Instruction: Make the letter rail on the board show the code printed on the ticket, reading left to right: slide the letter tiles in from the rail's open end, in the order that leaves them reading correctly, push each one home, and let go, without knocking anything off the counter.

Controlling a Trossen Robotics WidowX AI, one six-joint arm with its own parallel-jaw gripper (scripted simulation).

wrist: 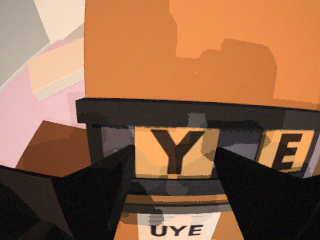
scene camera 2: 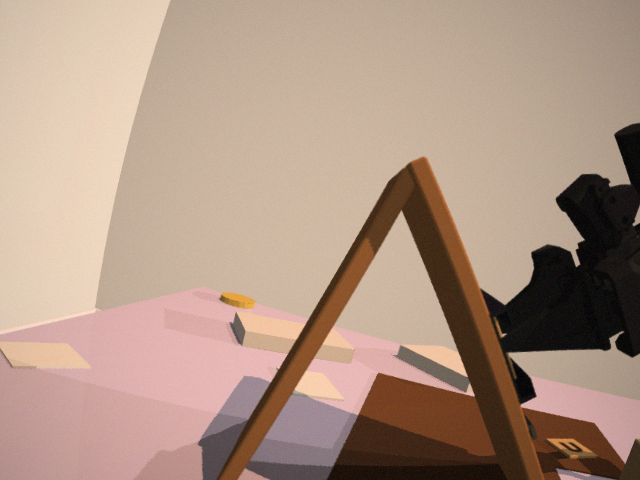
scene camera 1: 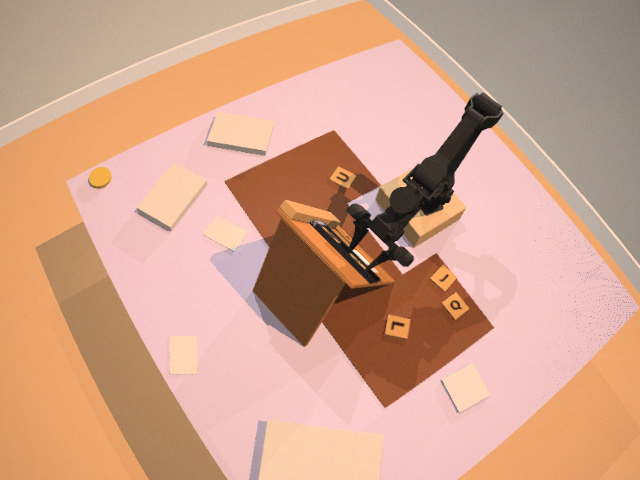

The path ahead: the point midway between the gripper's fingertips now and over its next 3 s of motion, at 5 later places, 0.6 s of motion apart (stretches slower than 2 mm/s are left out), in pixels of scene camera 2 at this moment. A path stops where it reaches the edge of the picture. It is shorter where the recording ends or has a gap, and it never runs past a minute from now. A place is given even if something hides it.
My gripper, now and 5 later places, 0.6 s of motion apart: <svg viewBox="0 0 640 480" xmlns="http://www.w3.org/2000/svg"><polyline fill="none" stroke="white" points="493,337 491,335 489,333 486,330 486,328 506,319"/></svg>
